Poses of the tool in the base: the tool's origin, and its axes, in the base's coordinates. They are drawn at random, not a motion.
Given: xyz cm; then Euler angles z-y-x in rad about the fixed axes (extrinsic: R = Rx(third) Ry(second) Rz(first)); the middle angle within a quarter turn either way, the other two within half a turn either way.
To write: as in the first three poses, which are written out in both.
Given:
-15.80 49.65 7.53 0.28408 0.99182 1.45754
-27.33 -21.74 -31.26 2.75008 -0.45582 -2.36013
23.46 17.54 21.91 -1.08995 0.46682 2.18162
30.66 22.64 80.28 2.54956 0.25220 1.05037
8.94 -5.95 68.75 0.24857 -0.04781 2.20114
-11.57 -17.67 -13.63 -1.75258 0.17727 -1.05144
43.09 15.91 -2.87 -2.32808 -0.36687 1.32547
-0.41 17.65 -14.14 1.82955 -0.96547 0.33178
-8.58 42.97 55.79 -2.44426 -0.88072 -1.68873
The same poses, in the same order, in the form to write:
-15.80 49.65 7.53 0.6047 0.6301 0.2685 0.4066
-27.33 -21.74 -31.26 0.1328 0.2596 -0.8668 -0.4046
23.46 17.54 21.91 0.4905 0.6826 0.5387 -0.0574
30.66 22.64 80.28 0.1901 0.2492 -0.4440 0.8394
8.94 -5.95 68.75 0.4521 0.8830 -0.1212 0.0350
-11.57 -17.67 -13.63 0.5173 -0.3787 -0.3351 -0.6904
43.09 15.91 -2.87 0.2036 0.3714 0.4987 -0.7562
-0.41 17.65 -14.14 0.5936 -0.2736 -0.3952 0.6455
-8.58 42.97 55.79 0.5048 0.0351 -0.7323 -0.4558

